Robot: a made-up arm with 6 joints.
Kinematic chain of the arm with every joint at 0, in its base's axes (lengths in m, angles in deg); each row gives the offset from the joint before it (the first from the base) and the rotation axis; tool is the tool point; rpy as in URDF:
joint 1: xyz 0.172 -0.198 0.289 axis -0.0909 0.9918 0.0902
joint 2: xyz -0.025 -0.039 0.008 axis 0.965 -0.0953 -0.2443
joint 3: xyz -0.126 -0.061 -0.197 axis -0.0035 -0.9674 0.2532
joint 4: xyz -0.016 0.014 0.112 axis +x
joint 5: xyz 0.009 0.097 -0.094 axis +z
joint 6: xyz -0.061 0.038 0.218 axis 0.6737 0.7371 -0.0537
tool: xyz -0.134 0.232 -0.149 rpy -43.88 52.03 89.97
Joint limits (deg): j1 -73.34..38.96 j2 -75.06..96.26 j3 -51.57..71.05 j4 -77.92..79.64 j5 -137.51..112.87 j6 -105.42..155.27
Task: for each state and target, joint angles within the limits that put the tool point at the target. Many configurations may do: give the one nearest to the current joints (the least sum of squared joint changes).
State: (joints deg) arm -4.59 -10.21 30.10 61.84 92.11 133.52
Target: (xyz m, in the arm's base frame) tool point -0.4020 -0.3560 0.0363
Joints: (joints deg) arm -31.00 2.36 55.74 30.17 92.86 140.36
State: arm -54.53 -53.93 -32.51 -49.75 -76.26 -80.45
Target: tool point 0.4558 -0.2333 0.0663
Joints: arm -71.41 -13.53 -26.34 -21.58 -68.43 -49.73
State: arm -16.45 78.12 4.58 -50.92 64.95 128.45
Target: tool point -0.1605 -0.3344 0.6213
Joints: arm 2.39 96.26 8.53 -26.55 61.91 116.46
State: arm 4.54 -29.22 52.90 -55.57 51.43 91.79
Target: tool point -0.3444 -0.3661 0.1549
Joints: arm 28.70 -62.00 43.42 -75.81 47.60 119.30
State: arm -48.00 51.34 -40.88 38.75 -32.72 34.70
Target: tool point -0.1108 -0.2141 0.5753
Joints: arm -38.48 49.21 -19.18 23.45 -24.04 37.50
